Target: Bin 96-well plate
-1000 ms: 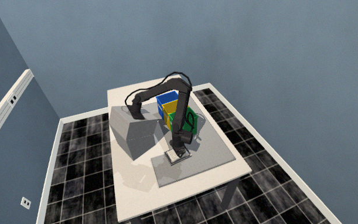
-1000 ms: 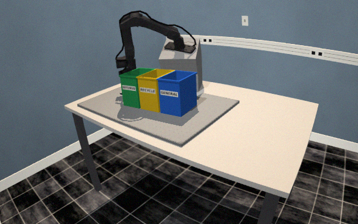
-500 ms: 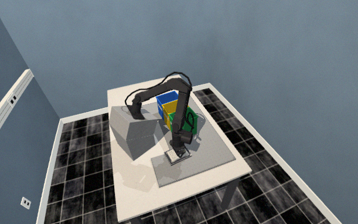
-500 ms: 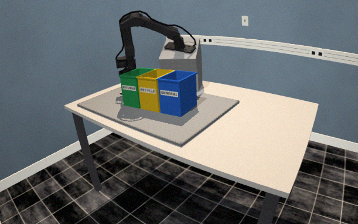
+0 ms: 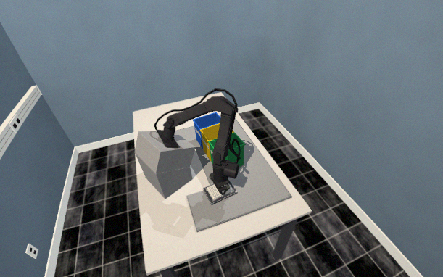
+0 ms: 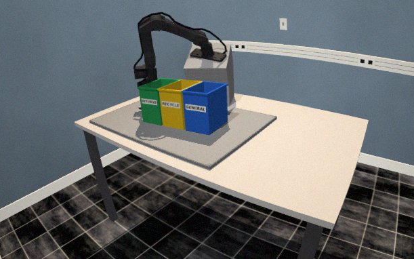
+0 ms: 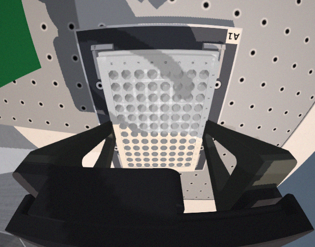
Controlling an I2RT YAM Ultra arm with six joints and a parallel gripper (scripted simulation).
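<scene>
My gripper is now 20 mm above the dark plate nest N1. The rest, counted from my hand: white 96-well plate: 10 mm below; then green returns bin: 130 mm ahead, 180 mm to the left, 60 mm above; then yellow recycle bin: 120 mm ahead, 310 mm to the left, 60 mm above.
</scene>
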